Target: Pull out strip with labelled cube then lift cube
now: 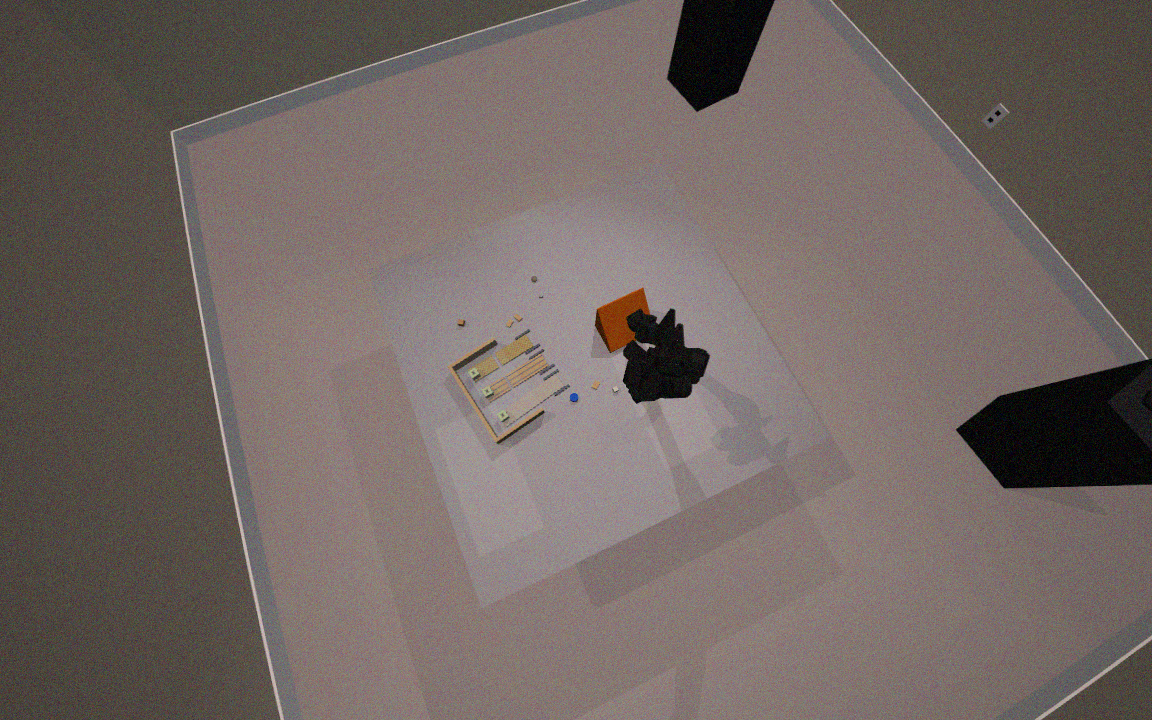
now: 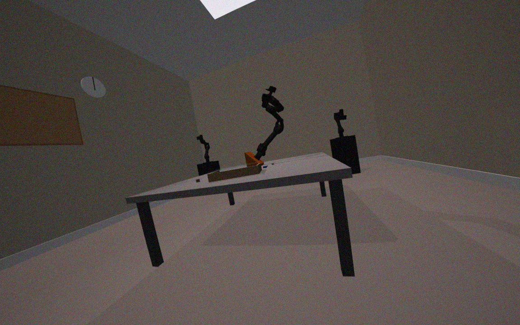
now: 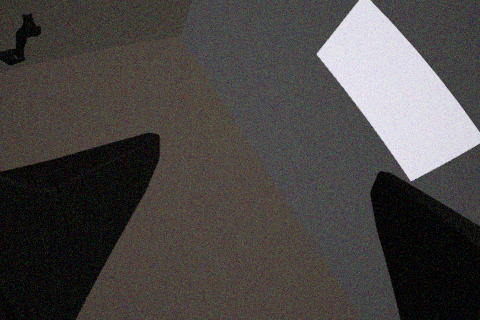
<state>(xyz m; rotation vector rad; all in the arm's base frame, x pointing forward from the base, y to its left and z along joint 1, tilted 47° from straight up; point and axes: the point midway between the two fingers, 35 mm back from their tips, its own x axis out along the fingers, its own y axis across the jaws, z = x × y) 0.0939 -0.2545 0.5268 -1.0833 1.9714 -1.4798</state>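
Right now the blue disc is 63 cm below my gripper tip, 21 cm ahead of it and 8 cm to the right of it.
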